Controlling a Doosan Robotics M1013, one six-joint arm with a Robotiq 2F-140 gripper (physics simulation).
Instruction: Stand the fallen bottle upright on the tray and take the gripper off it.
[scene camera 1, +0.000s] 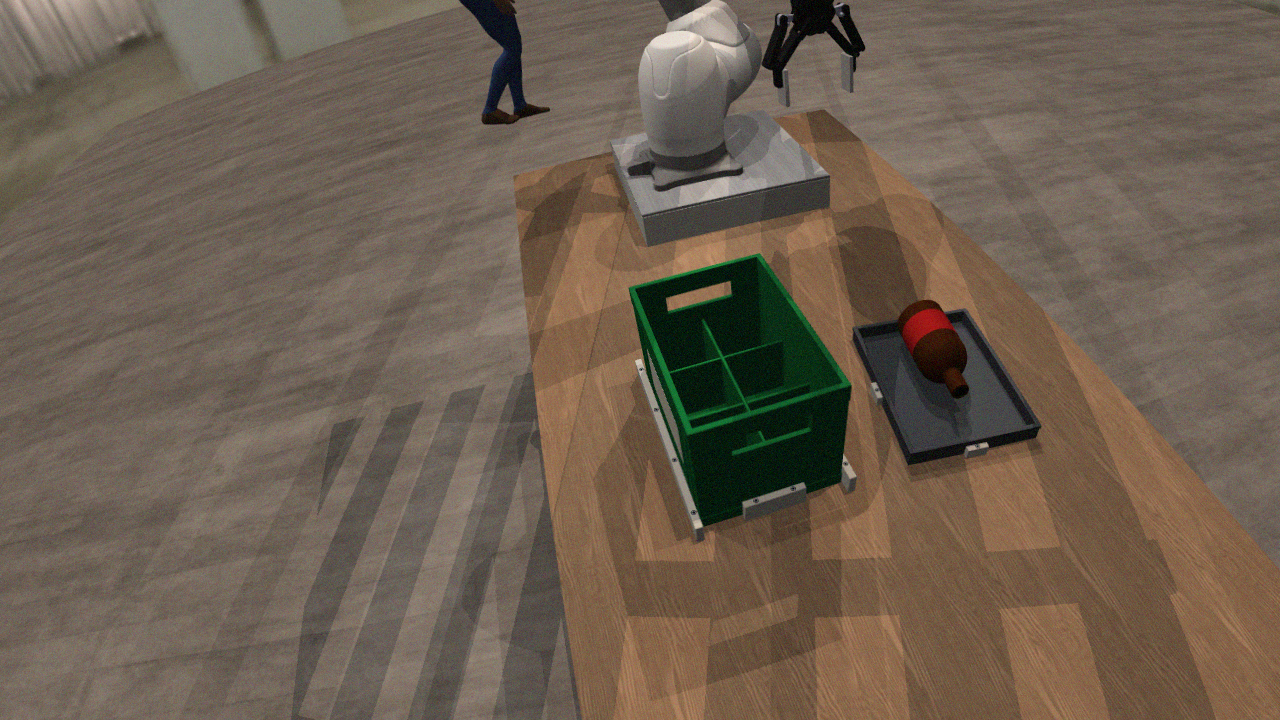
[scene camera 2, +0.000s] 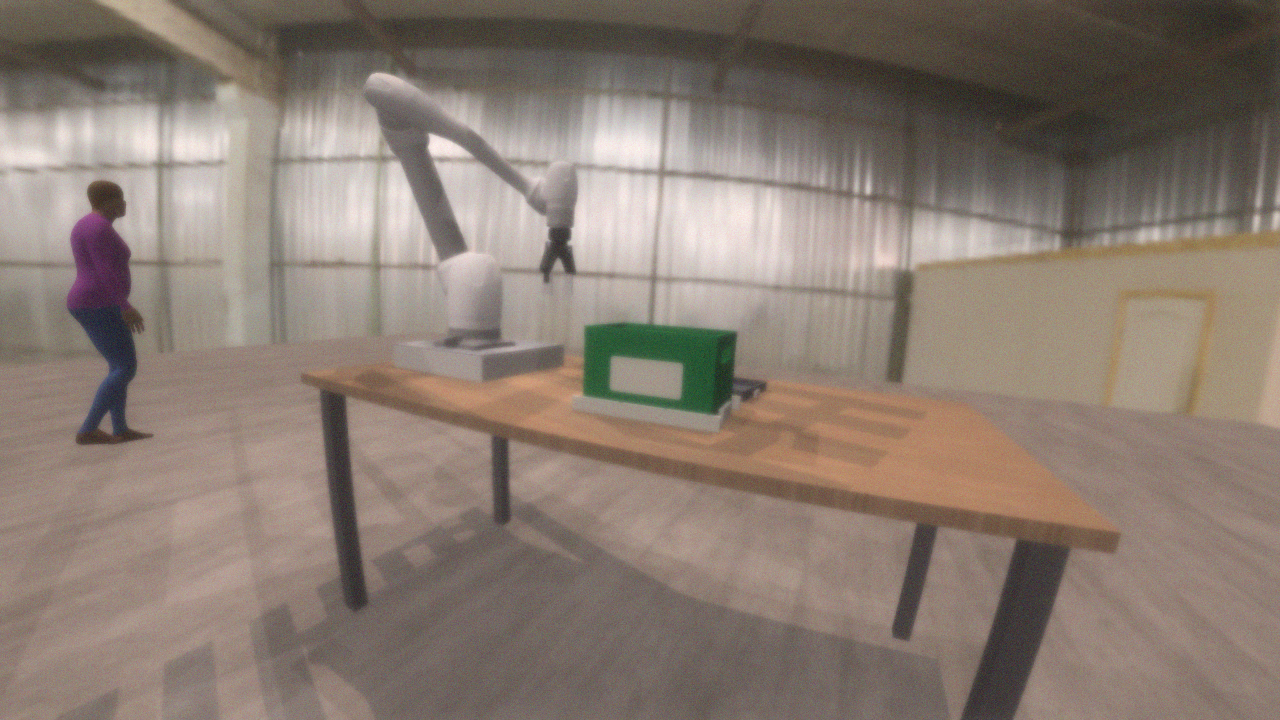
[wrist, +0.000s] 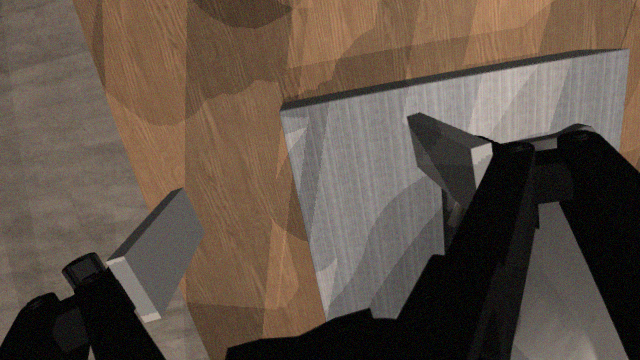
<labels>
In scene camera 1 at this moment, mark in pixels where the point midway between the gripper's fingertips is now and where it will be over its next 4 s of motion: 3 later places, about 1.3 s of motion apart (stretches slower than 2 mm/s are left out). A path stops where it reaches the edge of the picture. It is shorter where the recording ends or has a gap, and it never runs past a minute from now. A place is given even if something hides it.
My gripper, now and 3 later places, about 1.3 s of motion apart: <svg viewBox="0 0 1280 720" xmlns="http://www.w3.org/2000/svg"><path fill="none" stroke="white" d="M816 97L925 66L954 263L1038 214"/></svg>
</labels>
